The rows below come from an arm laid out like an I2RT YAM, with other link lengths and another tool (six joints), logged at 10 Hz.
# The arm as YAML. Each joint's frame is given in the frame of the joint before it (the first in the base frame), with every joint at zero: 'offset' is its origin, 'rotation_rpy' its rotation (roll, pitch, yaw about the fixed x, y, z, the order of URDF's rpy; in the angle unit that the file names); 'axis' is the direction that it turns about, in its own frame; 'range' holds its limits. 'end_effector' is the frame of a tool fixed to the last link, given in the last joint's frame.
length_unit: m
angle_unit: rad
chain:
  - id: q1
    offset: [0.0, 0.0, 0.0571]
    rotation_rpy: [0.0, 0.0, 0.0]
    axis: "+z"
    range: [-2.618, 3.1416]
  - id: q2
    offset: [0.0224, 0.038, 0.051]
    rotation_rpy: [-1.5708, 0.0, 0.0]
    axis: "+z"
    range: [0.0, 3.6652]
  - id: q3
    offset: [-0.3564, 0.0, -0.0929]
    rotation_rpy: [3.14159, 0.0, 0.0]
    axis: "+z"
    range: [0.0, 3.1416]
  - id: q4
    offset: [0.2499, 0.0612, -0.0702]
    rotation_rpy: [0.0, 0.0, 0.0]
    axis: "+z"
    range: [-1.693, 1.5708]
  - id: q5
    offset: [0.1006, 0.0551, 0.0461]
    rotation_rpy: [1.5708, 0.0, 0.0]
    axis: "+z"
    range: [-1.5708, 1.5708]
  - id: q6
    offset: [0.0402, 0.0, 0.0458]
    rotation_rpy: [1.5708, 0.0, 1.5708]
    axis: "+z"
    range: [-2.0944, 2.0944]
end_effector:
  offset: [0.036, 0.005, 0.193]
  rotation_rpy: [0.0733, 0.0, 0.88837]
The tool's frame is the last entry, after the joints.
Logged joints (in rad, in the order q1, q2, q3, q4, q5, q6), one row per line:
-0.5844, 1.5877, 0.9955, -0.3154, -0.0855, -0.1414
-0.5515, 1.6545, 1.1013, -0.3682, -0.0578, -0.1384
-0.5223, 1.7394, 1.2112, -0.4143, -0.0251, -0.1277
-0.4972, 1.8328, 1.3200, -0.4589, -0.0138, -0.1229
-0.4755, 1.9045, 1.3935, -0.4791, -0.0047, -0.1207
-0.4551, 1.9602, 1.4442, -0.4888, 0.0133, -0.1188
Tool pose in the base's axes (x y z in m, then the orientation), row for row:
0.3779, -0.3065, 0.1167, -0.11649, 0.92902, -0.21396, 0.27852
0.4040, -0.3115, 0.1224, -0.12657, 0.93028, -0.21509, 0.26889
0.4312, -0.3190, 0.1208, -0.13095, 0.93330, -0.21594, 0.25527
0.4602, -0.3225, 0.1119, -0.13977, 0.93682, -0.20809, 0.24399
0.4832, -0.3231, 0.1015, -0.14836, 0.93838, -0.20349, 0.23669
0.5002, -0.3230, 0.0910, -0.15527, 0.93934, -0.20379, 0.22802
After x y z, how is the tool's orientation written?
As a quaternion, x y z w.
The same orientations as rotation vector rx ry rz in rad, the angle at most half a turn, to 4 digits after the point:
-0.3126, 2.4928, -0.5741
-0.3413, 2.5084, -0.5800
-0.3556, 2.5342, -0.5863
-0.3817, 2.5586, -0.5683
-0.4067, 2.5726, -0.5579
-0.4276, 2.5870, -0.5613

